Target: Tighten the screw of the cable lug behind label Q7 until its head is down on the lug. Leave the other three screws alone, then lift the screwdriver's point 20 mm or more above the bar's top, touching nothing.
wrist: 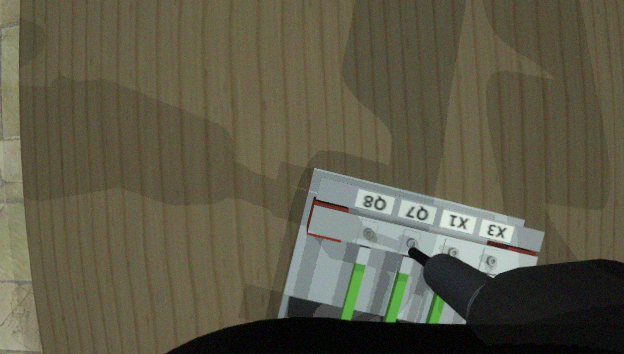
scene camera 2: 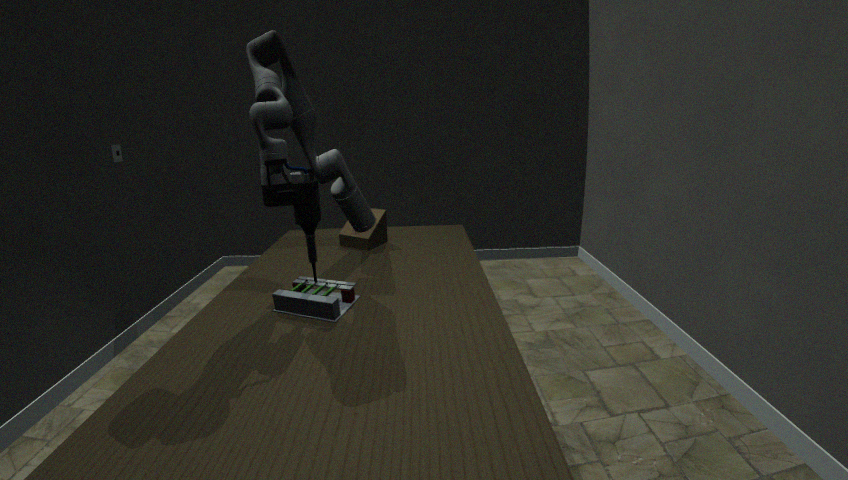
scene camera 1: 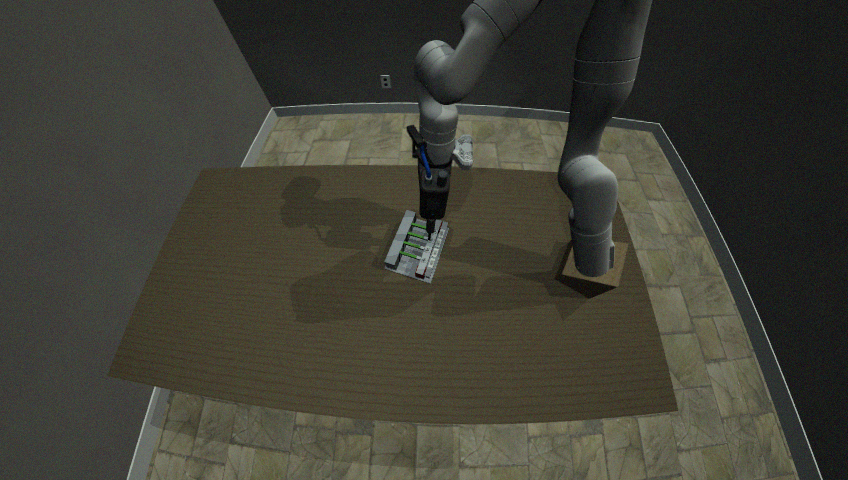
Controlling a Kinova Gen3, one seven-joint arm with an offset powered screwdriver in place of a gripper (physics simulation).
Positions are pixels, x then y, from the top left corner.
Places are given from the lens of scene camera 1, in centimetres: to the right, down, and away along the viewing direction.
long grey block [scene camera 1: 393, 258]: -8, 5, 69
